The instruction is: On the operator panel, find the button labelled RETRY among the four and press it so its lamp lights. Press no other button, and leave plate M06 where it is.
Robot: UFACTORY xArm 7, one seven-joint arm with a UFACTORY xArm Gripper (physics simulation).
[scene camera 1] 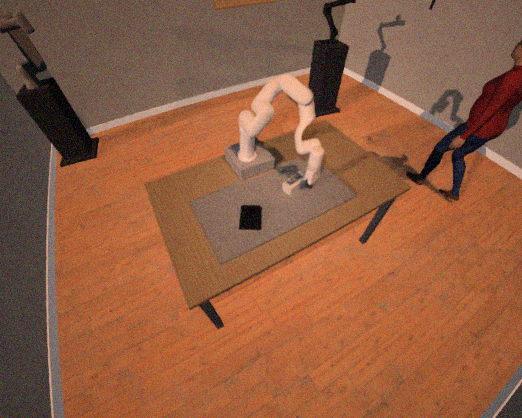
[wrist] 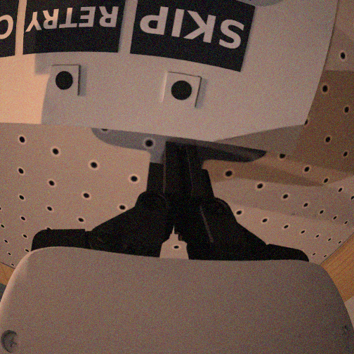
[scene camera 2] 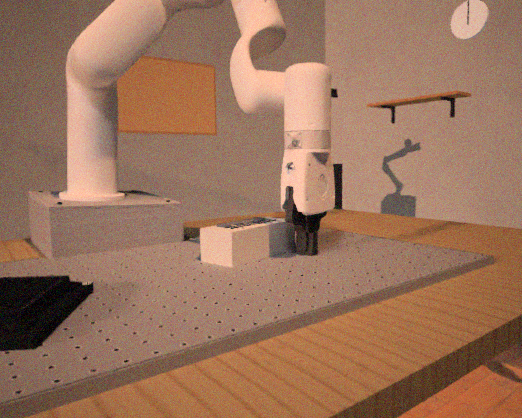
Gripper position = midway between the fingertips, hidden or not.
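Observation:
My gripper (scene camera 2: pixel 306 254) is visible; the wrist view also shows the gripper (wrist: pixel 175 165). A white operator panel (scene camera 2: pixel 232 246) is visible as well, and the wrist view likewise shows the panel (wrist: pixel 248 80).

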